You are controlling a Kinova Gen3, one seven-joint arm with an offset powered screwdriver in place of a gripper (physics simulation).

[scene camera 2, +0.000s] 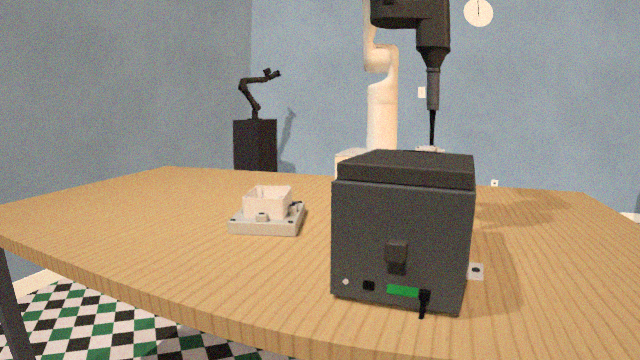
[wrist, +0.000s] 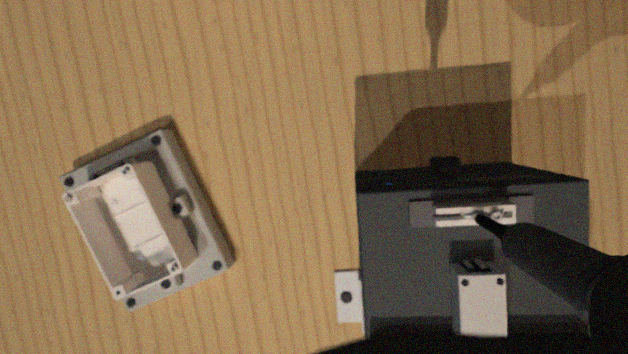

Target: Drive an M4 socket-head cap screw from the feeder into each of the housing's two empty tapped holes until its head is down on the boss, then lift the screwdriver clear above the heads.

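Note:
The pale open-topped housing [scene camera 2: 265,206] [wrist: 167,215] sits in a grey fixture [scene camera 2: 262,230] [wrist: 200,271], left of the feeder. Corner bosses with small dark marks show in the wrist view; which are empty holes I cannot tell. The dark grey box-shaped screw feeder [scene camera 2: 400,220] [wrist: 400,250] has a light pickup strip [wrist: 445,222] near its top. My screwdriver [scene camera 2: 432,144] [wrist: 480,219] points down, with its bit tip over or at that strip. A small round metallic shape lies beside the tip. Whether the bit touches the strip or carries a screw I cannot tell.
A light tab with a dark hole [scene camera 2: 475,271] [wrist: 348,310] sticks out at the feeder's side. A pale block [wrist: 482,307] stands at the feeder's front. A black cable [scene camera 2: 423,302] hangs from its back. A dark arm on a black pedestal [scene camera 2: 255,145] stands beyond the table [scene camera 2: 150,225].

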